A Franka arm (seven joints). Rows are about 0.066 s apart.
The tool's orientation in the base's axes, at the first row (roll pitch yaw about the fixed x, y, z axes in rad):
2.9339 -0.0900 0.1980
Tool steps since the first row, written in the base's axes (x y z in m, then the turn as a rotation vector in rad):
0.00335 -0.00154 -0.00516 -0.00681 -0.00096 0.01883
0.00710 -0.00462 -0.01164 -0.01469 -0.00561 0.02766
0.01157 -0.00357 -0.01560 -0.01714 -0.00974 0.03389
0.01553 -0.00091 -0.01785 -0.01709 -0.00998 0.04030
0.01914 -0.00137 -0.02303 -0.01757 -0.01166 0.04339
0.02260 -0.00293 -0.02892 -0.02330 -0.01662 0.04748
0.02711 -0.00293 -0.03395 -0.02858 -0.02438 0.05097
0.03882 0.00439 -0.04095 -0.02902 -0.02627 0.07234
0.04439 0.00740 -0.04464 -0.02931 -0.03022 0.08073
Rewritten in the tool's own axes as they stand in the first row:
0.00251 0.00101 0.00574 -0.00515 0.00360 -0.01904
0.00498 0.00330 0.01310 -0.01296 0.00852 -0.02778
0.00920 0.00225 0.01733 -0.01560 0.01335 -0.03340
0.01338 -0.00008 0.01953 -0.01502 0.01491 -0.03960
0.01635 -0.00007 0.02512 -0.01554 0.01708 -0.04236
0.01890 0.00082 0.03159 -0.02174 0.02170 -0.04615
0.02285 0.00058 0.03706 -0.02810 0.02896 -0.04879
0.03509 -0.00587 0.04402 -0.02698 0.03510 -0.06932
0.04078 -0.00856 0.04776 -0.02729 0.04057 -0.07680

